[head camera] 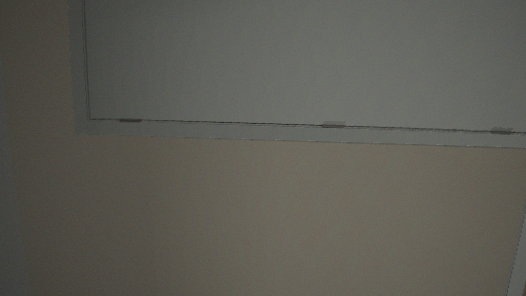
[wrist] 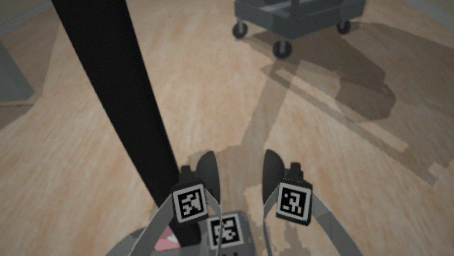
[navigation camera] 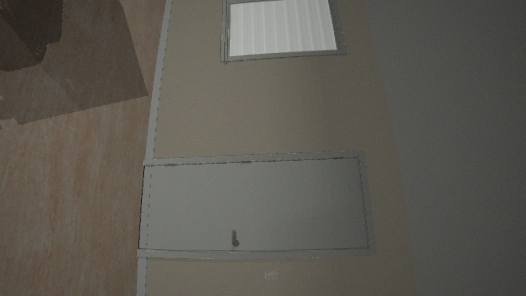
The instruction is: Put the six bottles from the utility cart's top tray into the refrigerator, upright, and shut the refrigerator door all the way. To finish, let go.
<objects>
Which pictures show my gripper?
The wrist view only.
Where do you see a grey room door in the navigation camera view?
295, 205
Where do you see a grey room door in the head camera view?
402, 79
</objects>
